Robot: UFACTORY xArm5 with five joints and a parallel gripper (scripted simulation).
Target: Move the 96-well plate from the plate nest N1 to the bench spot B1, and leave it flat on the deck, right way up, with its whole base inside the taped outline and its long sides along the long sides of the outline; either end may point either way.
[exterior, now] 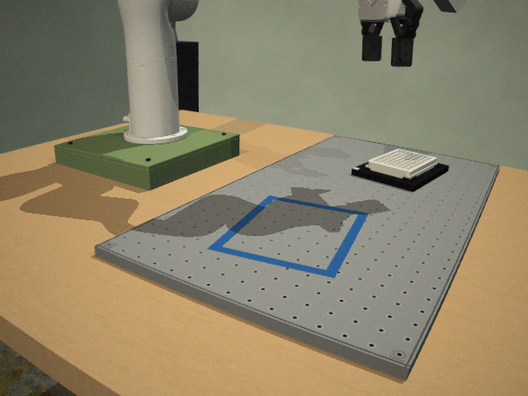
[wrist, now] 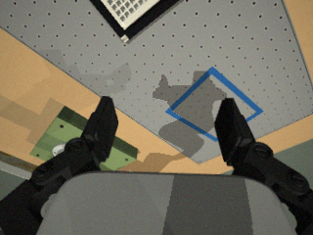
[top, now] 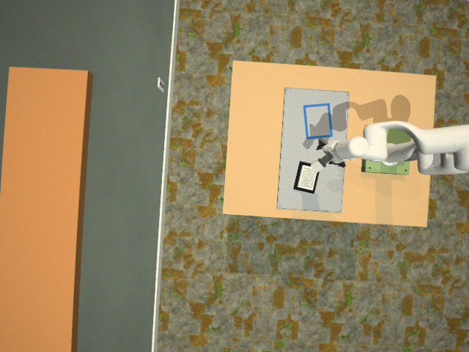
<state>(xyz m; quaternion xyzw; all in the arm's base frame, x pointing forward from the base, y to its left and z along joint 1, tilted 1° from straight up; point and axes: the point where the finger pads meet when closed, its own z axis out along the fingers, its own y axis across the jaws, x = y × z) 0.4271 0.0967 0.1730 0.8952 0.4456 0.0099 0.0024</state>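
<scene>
My hand is 12 cm to the right of the white 96-well plate and 19 cm above it. Also, from my hand: black plate nest 12 cm to the left, 20 cm below.
</scene>
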